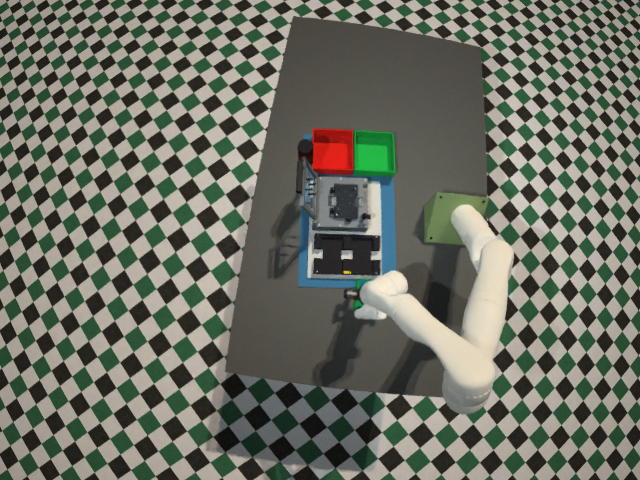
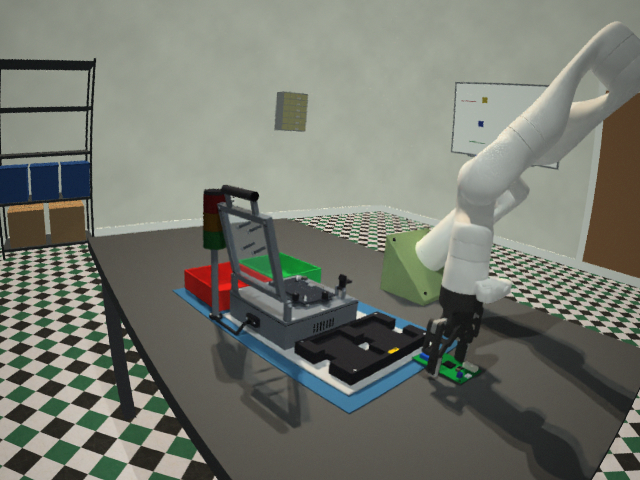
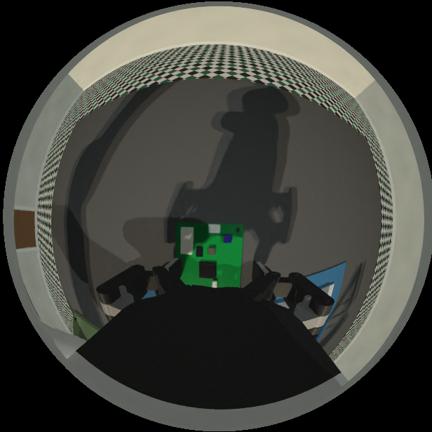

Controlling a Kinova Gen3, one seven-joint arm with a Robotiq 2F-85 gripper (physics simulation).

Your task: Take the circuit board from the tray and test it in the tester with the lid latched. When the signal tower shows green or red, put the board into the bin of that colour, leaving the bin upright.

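Frame: origin at the arm's base, x ahead, y left, z up, level; millimetres.
Seen in the pictures: gripper, fingertip midpoint: point(image 2: 446, 367); arm's base at its link origin: point(image 1: 463, 216) point(image 2: 428, 255).
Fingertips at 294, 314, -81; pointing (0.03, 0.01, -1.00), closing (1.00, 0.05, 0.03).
Pixels of each thing's top centre, then the offset from my fingertips to it, as dx, dy, dz. "*": a spot on its surface instead. Level surfaces: height alone.
- green circuit board at its top centre: point(image 2: 448, 359) point(image 1: 366, 296) -10, -5, +10
- black tray at a spot on its surface: point(image 2: 341, 356) point(image 1: 326, 255) * +144, -115, +14
- grey tester at a spot on its surface: point(image 2: 305, 322) point(image 1: 326, 227) * +161, -201, +45
- signal tower at a spot on its surface: point(image 2: 213, 219) * +270, -356, +203
- red bin at its top centre: point(image 2: 226, 274) point(image 1: 332, 148) +185, -488, +43
- green bin at its top centre: point(image 2: 278, 264) point(image 1: 374, 150) +37, -510, +43
- blue mat at its surface level: dz -2
The green circuit board point(image 1: 357, 304) point(image 2: 452, 367) point(image 3: 227, 260) lies flat, component side up, on the table by the blue mat's edge, outside the tray. My gripper point(image 2: 447, 364) point(image 3: 216, 269) is open and points down low over the board, fingertips near its two long sides; the palm hides part of it. The black tray point(image 1: 331, 258) point(image 2: 341, 356) holds no board. The grey tester point(image 1: 324, 220) point(image 2: 305, 322) has an empty nest, and its lid point(image 2: 275, 253) stands open. The signal tower point(image 1: 305, 147) point(image 2: 213, 219) shows no bright lamp. The red bin point(image 1: 333, 156) point(image 2: 206, 286) and green bin point(image 1: 374, 156) point(image 2: 281, 266) are upright and empty.
The blue mat point(image 1: 388, 232) point(image 2: 349, 403) lies under the tray, tester and bins. The raised lid and the tall tower stand along the mat's side away from the arm. The green arm mount point(image 1: 439, 227) point(image 2: 405, 273) stands at the table's opposite edge.
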